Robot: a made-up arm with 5 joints. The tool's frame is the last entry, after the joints. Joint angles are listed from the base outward. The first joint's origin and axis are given. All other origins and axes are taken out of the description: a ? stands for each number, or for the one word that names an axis. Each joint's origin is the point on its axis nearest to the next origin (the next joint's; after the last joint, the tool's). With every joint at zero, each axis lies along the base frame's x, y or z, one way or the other. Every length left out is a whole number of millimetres.
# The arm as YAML. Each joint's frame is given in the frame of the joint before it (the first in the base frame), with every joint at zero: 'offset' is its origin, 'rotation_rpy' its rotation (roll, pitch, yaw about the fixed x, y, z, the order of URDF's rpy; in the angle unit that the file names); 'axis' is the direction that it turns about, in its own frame. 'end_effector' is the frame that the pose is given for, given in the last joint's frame.
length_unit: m
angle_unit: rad
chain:
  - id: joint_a
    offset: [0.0, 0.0, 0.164]
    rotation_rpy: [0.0, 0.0, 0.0]
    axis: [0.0, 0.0, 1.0]
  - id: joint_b
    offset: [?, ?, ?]
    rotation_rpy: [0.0, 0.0, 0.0]
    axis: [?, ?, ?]
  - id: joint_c
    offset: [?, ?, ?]
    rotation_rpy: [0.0, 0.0, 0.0]
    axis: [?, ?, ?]
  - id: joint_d
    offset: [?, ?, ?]
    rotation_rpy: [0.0, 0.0, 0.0]
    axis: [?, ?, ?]
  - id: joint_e
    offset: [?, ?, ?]
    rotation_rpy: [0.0, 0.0, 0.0]
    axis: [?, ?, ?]
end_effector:
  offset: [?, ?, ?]
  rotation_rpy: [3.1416, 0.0, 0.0]
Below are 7 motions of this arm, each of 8 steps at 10 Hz.
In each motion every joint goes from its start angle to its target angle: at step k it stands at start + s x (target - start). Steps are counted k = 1, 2, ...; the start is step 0. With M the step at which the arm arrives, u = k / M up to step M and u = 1 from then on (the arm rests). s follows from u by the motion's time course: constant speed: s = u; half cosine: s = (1 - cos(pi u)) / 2; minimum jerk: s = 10 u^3 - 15 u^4 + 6 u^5.
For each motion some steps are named. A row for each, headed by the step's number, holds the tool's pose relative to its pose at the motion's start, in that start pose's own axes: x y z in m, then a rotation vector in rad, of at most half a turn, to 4 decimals.
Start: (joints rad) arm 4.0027 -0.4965 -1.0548 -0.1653 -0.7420
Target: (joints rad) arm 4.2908 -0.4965 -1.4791 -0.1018 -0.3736
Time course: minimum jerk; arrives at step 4
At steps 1, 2, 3, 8:
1: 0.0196 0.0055 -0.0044 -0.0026 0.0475 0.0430
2: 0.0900 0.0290 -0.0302 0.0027 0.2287 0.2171
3: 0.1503 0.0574 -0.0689 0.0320 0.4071 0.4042
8: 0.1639 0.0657 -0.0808 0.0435 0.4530 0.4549

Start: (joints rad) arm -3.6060 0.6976 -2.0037 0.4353 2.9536
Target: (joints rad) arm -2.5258 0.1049 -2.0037 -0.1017 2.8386
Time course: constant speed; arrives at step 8
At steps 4, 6, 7, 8:
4: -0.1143 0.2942 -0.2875 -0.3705 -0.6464 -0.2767
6: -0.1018 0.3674 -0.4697 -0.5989 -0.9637 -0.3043
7: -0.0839 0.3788 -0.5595 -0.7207 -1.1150 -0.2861
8: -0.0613 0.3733 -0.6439 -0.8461 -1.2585 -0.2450

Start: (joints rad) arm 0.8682 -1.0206 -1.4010 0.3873 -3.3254
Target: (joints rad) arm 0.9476 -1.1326 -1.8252 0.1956 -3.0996
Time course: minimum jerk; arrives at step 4
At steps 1, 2, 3, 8:
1: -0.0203 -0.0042 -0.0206 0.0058 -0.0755 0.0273
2: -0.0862 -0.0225 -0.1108 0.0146 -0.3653 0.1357
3: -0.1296 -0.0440 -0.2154 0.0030 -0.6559 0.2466
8: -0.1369 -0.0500 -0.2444 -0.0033 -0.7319 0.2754

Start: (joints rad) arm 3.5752 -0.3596 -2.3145 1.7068 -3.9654
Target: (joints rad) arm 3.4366 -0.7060 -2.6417 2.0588 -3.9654
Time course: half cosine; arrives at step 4
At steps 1, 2, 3, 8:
1: 0.0149 0.0128 -0.0446 0.0461 -0.0195 0.0111
2: 0.0546 0.0598 -0.1444 0.1588 -0.0651 0.0347
3: 0.0980 0.1275 -0.2289 0.2732 -0.1085 0.0533
8: 0.1167 0.1607 -0.2585 0.3210 -0.1259 0.0596

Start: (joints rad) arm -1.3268 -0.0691 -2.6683 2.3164 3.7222
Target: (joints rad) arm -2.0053 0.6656 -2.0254 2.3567 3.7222
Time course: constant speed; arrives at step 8
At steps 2, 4, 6, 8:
2: -0.1000 -0.0041 0.1321 0.2284 0.2731 0.1655
4: -0.1693 -0.0659 0.2727 0.4043 0.5744 0.3456
6: -0.1920 -0.1679 0.4067 0.5209 0.9015 0.5299
8: -0.1611 -0.2853 0.5228 0.5706 1.2513 0.7064

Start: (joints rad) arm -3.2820 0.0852 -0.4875 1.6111 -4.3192
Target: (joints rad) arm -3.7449 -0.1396 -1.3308 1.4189 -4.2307
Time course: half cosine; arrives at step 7
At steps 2, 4, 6, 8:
2: 0.0255 -0.0004 -0.0714 0.1880 -0.1640 0.0570
4: 0.1360 0.0476 -0.2091 0.6124 -0.5069 0.2483
6: 0.2530 0.1385 -0.2734 0.9579 -0.7413 0.4564
8: 0.2701 0.1555 -0.2784 1.0089 -0.7714 0.4903

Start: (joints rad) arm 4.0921 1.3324 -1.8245 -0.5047 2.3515
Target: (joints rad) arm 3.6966 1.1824 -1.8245 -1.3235 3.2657
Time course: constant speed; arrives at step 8
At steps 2, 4, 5, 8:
2: 0.0168 -0.0756 -0.0290 0.2216 -0.1335 0.2707
4: 0.0391 -0.1430 -0.0688 0.4215 -0.3116 0.5118
5: 0.0518 -0.1729 -0.0922 0.5112 -0.4173 0.6181
8: 0.0941 -0.2448 -0.1720 0.7246 -0.7970 0.8646

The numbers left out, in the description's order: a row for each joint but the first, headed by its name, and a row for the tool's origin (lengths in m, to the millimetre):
joint_b: xyz 0.0 0.0 0.0, axis 0.0 1.0 0.0
joint_c: xyz 0.058 0.0 0.309, axis 0.0 1.0 0.0
joint_d: xyz 0.072 0.0 -0.319, axis 0.0 1.0 0.0
joint_e: xyz 0.081 0.0 -0.103, axis 0.0 0.0 -1.0
tool: xyz 0.0 0.0 0.0

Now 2 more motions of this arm.
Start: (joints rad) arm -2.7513 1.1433 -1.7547 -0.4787 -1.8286
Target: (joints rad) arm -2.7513 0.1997 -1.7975 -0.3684 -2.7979
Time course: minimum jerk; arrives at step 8
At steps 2, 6, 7, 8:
2: -0.0162 0.0616 -0.0223 -0.0865 -0.0275 -0.1003
6: -0.1098 0.4164 -0.3742 -0.6232 -0.5168 -0.8227
7: -0.1154 0.4376 -0.4276 -0.6633 -0.5992 -0.8922
8: -0.1163 0.4410 -0.4376 -0.6701 -0.6149 -0.9046

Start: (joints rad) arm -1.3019 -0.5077 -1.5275 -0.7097 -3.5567
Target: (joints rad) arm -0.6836 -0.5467 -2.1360 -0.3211 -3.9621
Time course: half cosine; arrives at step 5
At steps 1, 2, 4, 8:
1: -0.0223 -0.0033 0.0060 -0.0097 -0.0317 0.0160
2: -0.0785 -0.0228 0.0159 -0.0236 -0.1130 0.0607
4: -0.1705 -0.1198 0.0120 0.0007 -0.2725 0.1744
8: -0.1786 -0.1423 0.0087 0.0115 -0.2951 0.1956

